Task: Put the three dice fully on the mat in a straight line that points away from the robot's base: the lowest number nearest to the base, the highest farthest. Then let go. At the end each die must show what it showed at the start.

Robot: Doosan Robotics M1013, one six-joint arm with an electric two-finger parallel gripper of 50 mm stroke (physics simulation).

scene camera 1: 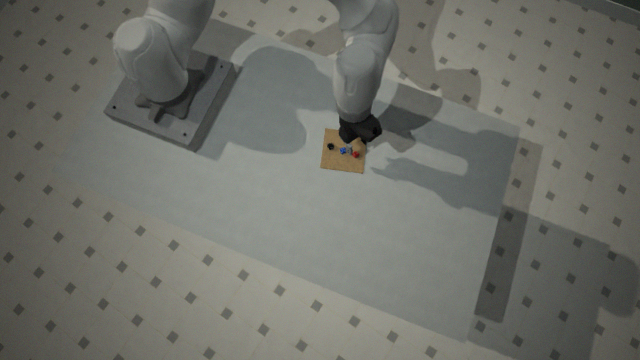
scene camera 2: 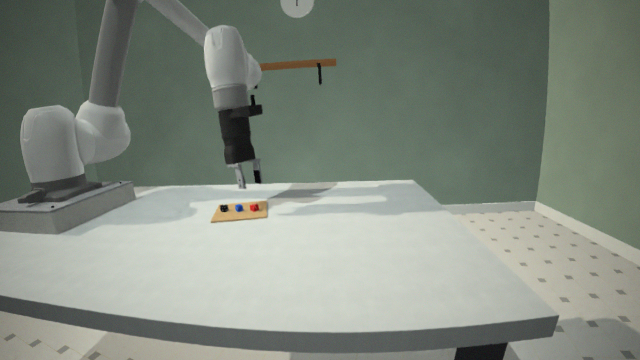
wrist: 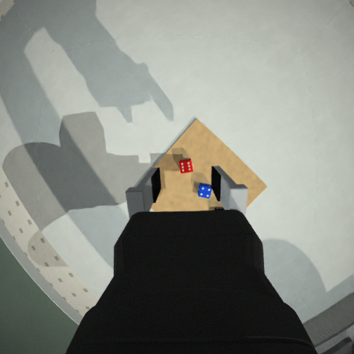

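The black die stands on the tan mat, nearest the robot's base. In the wrist view the gripper body hides most of it. The blue die is in the middle and shows four pips on top. The red die is farthest from the base and shows six pips. The three dice stand apart in a roughly straight row, all within the mat. My gripper is open and empty, above the mat and clear of the dice.
The robot's base plate stands on the pale table to the left of the mat. Arm shadows fall across the table beside the mat. A wooden rail hangs on the back wall.
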